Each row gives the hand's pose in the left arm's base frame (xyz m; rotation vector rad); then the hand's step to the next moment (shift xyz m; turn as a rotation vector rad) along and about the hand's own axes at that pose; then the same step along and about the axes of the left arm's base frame.
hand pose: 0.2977 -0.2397 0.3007 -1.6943 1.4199 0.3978
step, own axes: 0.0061 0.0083 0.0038 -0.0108 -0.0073 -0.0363
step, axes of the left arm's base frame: -0.0047 -0.0008 -0.0099 -0.0066 -0.0213 0.0315
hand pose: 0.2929 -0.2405 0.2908 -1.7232 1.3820 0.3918
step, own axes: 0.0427 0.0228 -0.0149 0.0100 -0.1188 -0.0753
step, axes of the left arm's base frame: -0.0103 -0.0387 -0.0310 0.0909 -0.0639 0.0868
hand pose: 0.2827 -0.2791 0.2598 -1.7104 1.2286 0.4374
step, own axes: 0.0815 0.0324 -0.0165 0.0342 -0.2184 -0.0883
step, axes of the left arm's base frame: 0.0031 -0.0588 -0.0671 0.1854 -0.0835 0.1238
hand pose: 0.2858 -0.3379 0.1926 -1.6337 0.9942 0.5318
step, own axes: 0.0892 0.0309 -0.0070 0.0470 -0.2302 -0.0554
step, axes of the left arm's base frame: 0.0224 -0.0378 -0.0838 0.2070 -0.0562 0.1108
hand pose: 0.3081 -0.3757 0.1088 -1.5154 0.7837 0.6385
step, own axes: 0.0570 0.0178 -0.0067 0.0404 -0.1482 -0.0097
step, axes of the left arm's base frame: 0.0207 -0.0131 -0.0549 0.1409 -0.0114 0.0609
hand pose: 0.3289 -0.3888 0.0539 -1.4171 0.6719 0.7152
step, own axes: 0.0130 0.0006 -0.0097 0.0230 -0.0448 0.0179
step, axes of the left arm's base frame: 0.0078 -0.0091 -0.0109 0.0492 0.0178 0.0110
